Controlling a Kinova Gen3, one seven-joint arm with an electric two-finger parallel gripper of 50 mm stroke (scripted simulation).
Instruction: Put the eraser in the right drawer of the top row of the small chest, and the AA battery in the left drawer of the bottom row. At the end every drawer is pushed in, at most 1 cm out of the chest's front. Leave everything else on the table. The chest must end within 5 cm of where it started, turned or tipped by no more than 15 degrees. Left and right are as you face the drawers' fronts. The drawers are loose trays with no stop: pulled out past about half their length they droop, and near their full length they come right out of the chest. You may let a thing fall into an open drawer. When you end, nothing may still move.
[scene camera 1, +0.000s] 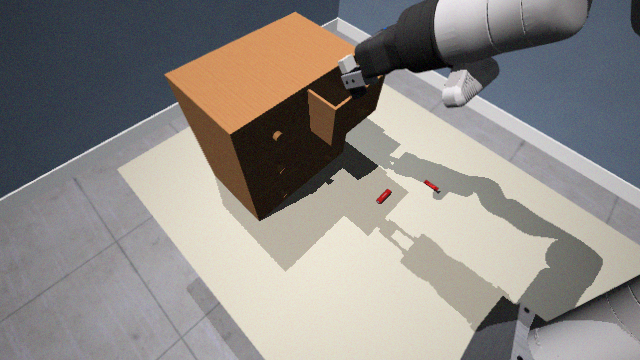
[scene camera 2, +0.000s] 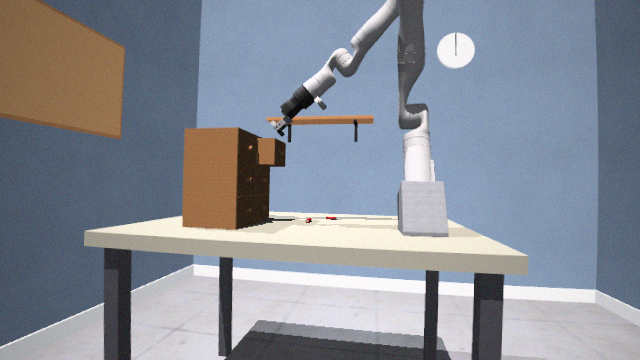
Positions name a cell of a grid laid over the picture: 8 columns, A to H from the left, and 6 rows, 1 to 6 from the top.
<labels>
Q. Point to my gripper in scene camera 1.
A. E2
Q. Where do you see a wooden chest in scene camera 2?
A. C3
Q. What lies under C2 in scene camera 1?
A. A wooden chest.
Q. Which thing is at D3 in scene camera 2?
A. My gripper.
</labels>
